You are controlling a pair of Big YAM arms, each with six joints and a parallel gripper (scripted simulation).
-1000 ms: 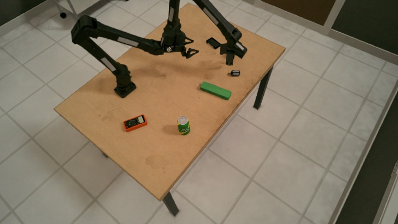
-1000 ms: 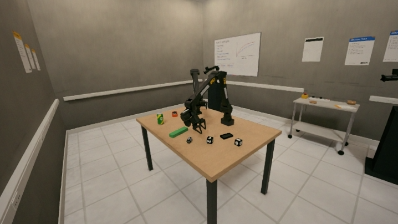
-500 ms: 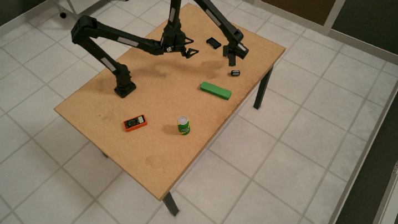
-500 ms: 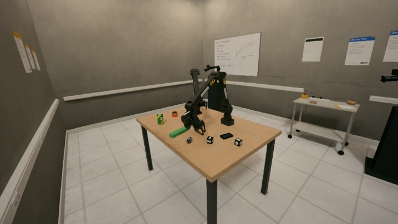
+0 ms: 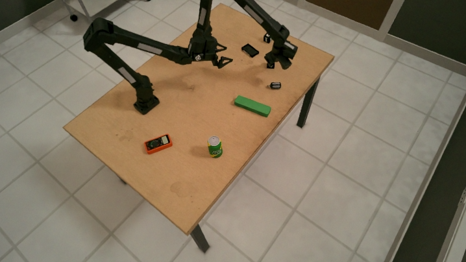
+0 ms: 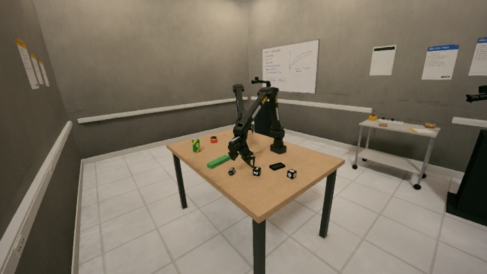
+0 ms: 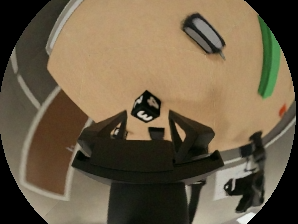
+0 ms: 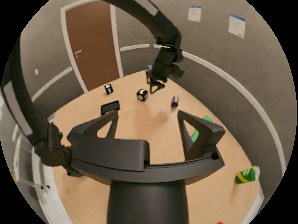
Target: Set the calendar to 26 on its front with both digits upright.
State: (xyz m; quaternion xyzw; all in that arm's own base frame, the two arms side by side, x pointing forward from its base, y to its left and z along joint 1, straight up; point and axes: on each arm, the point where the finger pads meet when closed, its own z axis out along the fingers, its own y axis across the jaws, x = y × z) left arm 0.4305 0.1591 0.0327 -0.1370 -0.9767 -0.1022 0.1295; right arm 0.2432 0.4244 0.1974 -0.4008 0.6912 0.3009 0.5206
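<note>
The black calendar cube is 3 cm behind my left hand, 2 cm to the left of it and 5 cm below it.
</note>
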